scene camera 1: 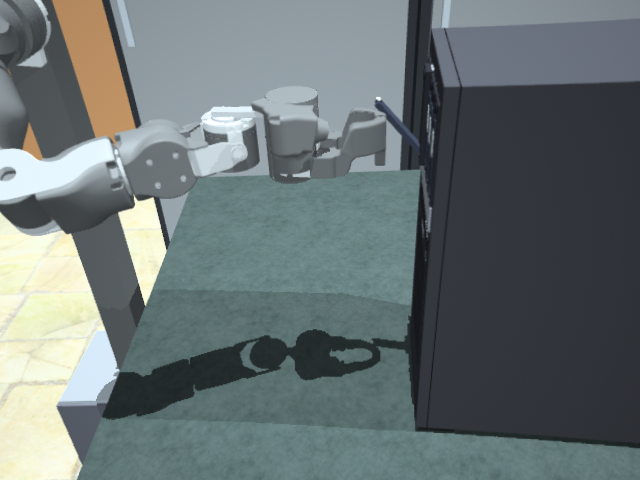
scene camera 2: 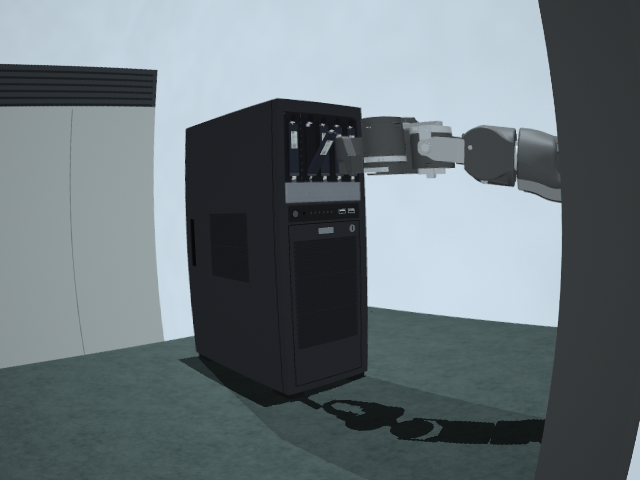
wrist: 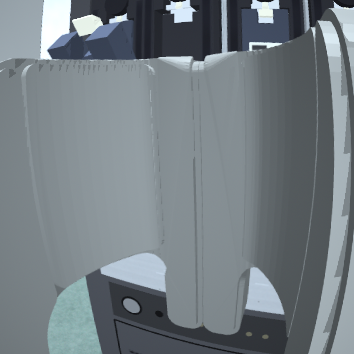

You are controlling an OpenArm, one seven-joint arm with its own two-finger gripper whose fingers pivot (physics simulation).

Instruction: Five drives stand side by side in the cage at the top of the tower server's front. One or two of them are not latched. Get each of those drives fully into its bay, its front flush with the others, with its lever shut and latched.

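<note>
The dark tower server [scene camera 1: 537, 258] [scene camera 2: 235, 315] [wrist: 98, 305] stands upright with the drive cage at the top of its front. One dark-blue lever [scene camera 1: 398, 124] [scene camera 2: 321, 155] [wrist: 111, 40] is swung out and slants up from its low hinge, at the second bay from the left. The leftmost drive [scene camera 2: 293, 155] has its lever upright against its front; the levers farther right also look upright, partly hidden. Whether the second drive sits flush cannot be told. My gripper [scene camera 1: 380, 161] [scene camera 2: 349, 167] [wrist: 217, 198] is shut and empty, in front of the cage, right of the open lever and near its free end.
A light grey panel [scene camera 2: 305, 192] lies below the cage, above the button and port strip [scene camera 2: 323, 212]. The green table top [scene camera 1: 310, 232] [scene camera 2: 129, 413] carries the tower. A grey cabinet [scene camera 2: 41, 232] shows at the left in scene camera 2, and a dark post [scene camera 2: 594, 258] at the right.
</note>
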